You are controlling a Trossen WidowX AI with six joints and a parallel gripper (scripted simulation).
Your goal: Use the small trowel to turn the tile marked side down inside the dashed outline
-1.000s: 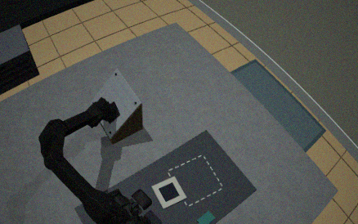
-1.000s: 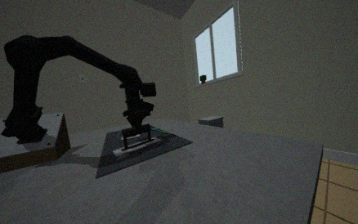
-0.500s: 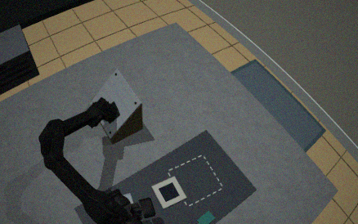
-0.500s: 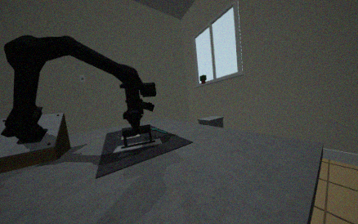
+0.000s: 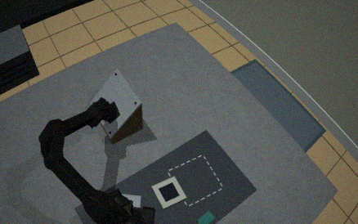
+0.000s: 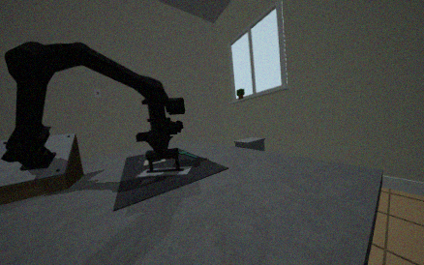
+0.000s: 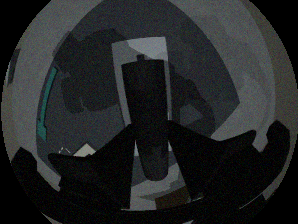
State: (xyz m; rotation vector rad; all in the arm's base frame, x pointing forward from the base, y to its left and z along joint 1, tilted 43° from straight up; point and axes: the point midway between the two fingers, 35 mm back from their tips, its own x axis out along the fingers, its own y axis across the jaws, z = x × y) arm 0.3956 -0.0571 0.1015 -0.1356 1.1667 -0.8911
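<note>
Now: the trowel 2 cm behind my gripper tip, 1 cm to the left of it and 3 cm below it. From my gripper tip the other things lie so: dark mat: 17 cm to the left, 8 cm below; then small teal piece: 13 cm ahead, 21 cm to the left, 6 cm below; then tile: 4 cm behind, 19 cm to the left, 6 cm below.
</note>
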